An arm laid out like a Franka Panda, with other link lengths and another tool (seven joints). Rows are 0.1 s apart.
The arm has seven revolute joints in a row. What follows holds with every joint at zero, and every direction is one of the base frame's.
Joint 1 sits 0.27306 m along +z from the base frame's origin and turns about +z.
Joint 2 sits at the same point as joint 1 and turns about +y.
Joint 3 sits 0.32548 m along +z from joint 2 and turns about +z.
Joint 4 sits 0.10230 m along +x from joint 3 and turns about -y.
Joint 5 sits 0.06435 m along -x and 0.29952 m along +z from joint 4 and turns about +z.
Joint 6 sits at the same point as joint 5 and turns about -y.
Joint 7 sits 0.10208 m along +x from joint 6 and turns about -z.
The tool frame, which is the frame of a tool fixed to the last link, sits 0.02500 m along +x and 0.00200 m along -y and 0.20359 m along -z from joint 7; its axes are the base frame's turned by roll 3.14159, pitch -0.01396 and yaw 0.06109 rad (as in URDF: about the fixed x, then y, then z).
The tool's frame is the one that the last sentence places.
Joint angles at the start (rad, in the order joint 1, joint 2, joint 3, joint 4, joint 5, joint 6, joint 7):
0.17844, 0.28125, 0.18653, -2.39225, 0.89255, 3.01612, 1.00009
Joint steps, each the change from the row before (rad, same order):
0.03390, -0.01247, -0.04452, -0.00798, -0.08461, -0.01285, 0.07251
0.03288, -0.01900, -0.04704, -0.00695, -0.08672, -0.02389, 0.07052
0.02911, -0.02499, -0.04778, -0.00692, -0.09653, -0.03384, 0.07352
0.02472, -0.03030, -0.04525, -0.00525, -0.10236, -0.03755, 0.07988
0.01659, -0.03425, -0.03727, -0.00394, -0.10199, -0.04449, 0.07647
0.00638, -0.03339, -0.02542, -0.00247, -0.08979, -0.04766, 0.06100
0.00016, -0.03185, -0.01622, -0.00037, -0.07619, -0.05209, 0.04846
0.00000, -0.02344, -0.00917, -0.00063, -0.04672, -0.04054, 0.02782
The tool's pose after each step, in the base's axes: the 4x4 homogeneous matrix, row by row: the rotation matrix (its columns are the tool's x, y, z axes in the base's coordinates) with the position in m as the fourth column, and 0 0 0 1 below. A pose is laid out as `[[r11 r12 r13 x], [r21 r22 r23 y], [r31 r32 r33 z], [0 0 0 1]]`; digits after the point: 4 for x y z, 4 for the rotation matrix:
[[0.1466 -0.9419 0.3022 0.5076], [-0.9682 -0.0741 0.2388 0.1091], [-0.2025 -0.3277 -0.9228 0.1461], [0 0 0 1]]
[[0.1524 -0.9438 0.2932 0.5076], [-0.9706 -0.0870 0.2246 0.1088], [-0.1865 -0.3188 -0.9293 0.1529], [0 0 0 1]]
[[0.1599 -0.9464 0.2806 0.5067], [-0.9725 -0.1023 0.2092 0.1074], [-0.1693 -0.3064 -0.9367 0.1615], [0 0 0 1]]
[[0.1630 -0.9489 0.2703 0.5055], [-0.9751 -0.1132 0.1909 0.1049], [-0.1505 -0.2947 -0.9437 0.1724], [0 0 0 1]]
[[0.1665 -0.9517 0.2579 0.5029], [-0.9773 -0.1246 0.1711 0.1017], [-0.1307 -0.2805 -0.9509 0.1842], [0 0 0 1]]
[[0.1722 -0.9546 0.2429 0.4990], [-0.9789 -0.1382 0.1507 0.0975], [-0.1103 -0.2637 -0.9583 0.1949], [0 0 0 1]]
[[0.1785 -0.9580 0.2243 0.4940], [-0.9797 -0.1520 0.1304 0.0931], [-0.0908 -0.2431 -0.9658 0.2044], [0 0 0 1]]
[[0.1839 -0.9606 0.2082 0.4891], [-0.9799 -0.1625 0.1159 0.0900], [-0.0775 -0.2253 -0.9712 0.2106], [0 0 0 1]]

